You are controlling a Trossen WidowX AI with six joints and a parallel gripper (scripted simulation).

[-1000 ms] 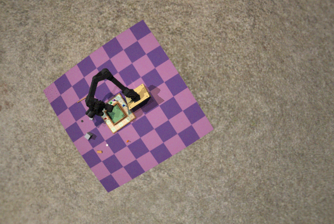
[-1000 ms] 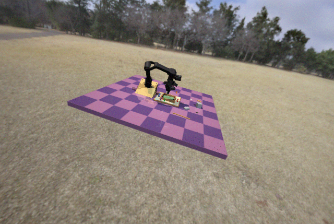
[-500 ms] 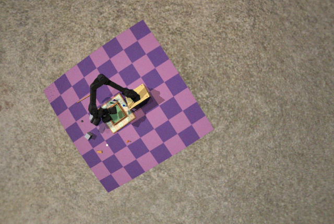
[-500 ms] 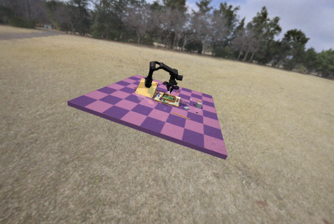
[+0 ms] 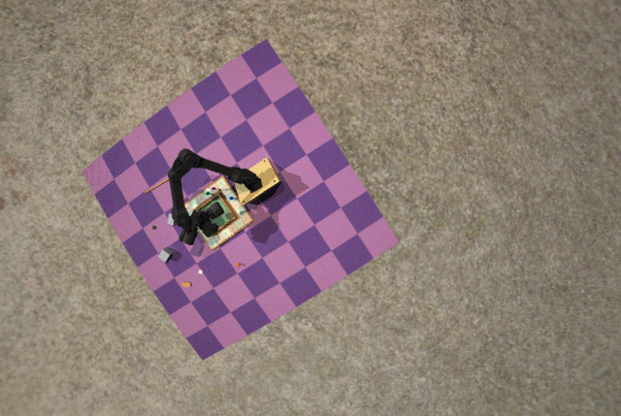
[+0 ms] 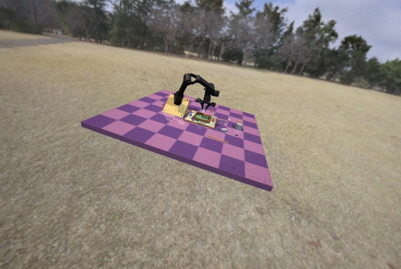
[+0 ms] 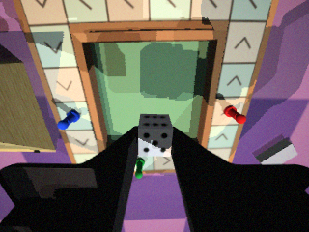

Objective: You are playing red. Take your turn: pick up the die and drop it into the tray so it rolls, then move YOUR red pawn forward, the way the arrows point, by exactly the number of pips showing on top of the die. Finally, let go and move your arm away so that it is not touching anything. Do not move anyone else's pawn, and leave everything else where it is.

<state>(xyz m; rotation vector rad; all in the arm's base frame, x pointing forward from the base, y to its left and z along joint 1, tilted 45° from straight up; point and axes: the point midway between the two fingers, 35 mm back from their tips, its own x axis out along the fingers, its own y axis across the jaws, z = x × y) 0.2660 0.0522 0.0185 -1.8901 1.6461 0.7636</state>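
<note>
Right now the green tray is 80 mm below my gripper tip. From my gripper tip the other things lie so: white die: right at my gripper tip.
</note>
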